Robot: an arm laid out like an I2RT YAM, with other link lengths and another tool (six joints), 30 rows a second.
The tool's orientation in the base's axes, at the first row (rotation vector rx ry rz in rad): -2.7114, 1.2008, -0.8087
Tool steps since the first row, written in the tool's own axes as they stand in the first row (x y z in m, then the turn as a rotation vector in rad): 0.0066, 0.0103, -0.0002, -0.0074, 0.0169, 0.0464; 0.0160, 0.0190, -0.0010, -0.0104, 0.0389, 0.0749; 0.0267, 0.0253, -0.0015, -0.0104, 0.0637, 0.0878; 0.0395, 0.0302, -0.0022, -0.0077, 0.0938, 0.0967; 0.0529, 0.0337, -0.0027, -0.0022, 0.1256, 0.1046; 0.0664, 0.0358, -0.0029, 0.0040, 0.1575, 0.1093; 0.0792, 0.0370, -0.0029, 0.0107, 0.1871, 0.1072; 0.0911, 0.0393, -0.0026, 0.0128, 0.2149, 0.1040; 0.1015, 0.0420, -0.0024, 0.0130, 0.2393, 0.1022
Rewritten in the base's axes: -0.0033, -0.0118, 0.0003, 0.0073, -0.0132, -0.0476; -0.0043, -0.0243, 0.0028, 0.0048, -0.0305, -0.0792; -0.0028, -0.0362, 0.0063, -0.0055, -0.0496, -0.0969; 0.0007, -0.0485, 0.0111, -0.0198, -0.0736, -0.1113; 0.0055, -0.0603, 0.0165, -0.0342, -0.1007, -0.1242; 0.0115, -0.0713, 0.0220, -0.0498, -0.1278, -0.1340; 0.0179, -0.0812, 0.0273, -0.0670, -0.1528, -0.1371; 0.0231, -0.0912, 0.0316, -0.0860, -0.1731, -0.1408; 0.0272, -0.1004, 0.0353, -0.1031, -0.1898, -0.1456
